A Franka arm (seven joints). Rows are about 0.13 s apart.
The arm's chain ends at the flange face. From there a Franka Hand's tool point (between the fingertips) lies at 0.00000 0.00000 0.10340 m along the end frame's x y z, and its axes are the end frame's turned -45 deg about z.
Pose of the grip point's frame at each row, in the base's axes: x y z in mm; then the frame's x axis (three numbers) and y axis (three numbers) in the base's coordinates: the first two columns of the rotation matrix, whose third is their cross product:
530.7 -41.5 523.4 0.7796 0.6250 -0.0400 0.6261 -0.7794 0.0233
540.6 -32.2 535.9 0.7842 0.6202 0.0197 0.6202 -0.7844 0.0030
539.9 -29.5 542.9 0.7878 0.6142 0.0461 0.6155 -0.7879 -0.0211
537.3 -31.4 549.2 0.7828 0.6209 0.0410 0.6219 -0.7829 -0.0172
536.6 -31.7 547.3 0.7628 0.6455 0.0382 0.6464 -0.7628 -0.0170
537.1 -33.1 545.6 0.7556 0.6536 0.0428 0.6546 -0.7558 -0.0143
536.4 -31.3 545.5 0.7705 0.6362 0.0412 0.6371 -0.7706 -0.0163
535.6 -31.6 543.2 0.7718 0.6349 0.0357 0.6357 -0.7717 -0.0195
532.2 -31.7 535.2 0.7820 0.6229 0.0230 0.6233 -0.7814 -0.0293
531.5 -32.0 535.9 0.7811 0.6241 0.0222 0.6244 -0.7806 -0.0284
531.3 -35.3 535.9 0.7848 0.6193 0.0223 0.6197 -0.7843 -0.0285
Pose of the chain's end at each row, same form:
532.4 -37.0 626.7 0.9940 -0.1092 -0.0118 -0.1085 -0.9931 0.0448
538.8 -33.2 639.3 0.9931 -0.1161 0.0161 -0.1160 -0.9932 -0.0118
537.5 -34.2 646.2 0.9923 -0.1228 0.0177 -0.1218 -0.9914 -0.0475
535.1 -35.4 652.5 0.9933 -0.1146 0.0168 -0.1138 -0.9926 -0.0412
534.7 -35.6 650.6 0.9965 -0.0829 0.0150 -0.0823 -0.9958 -0.0390
534.7 -37.1 648.9 0.9972 -0.0723 0.0202 -0.0714 -0.9966 -0.0404
534.2 -35.3 648.8 0.9953 -0.0950 0.0176 -0.0943 -0.9948 -0.0407
534.0 -35.5 646.5 0.9953 -0.0967 0.0115 -0.0962 -0.9946 -0.0390
532.2 -35.6 638.5 0.9937 -0.1121 -0.0045 -0.1122 -0.9930 -0.0370
531.5 -35.7 639.2 0.9938 -0.1107 -0.0044 -0.1108 -0.9933 -0.0358
531.3 -39.0 639.2 0.9931 -0.1167 -0.0044 -0.1167 -0.9925 -0.0359

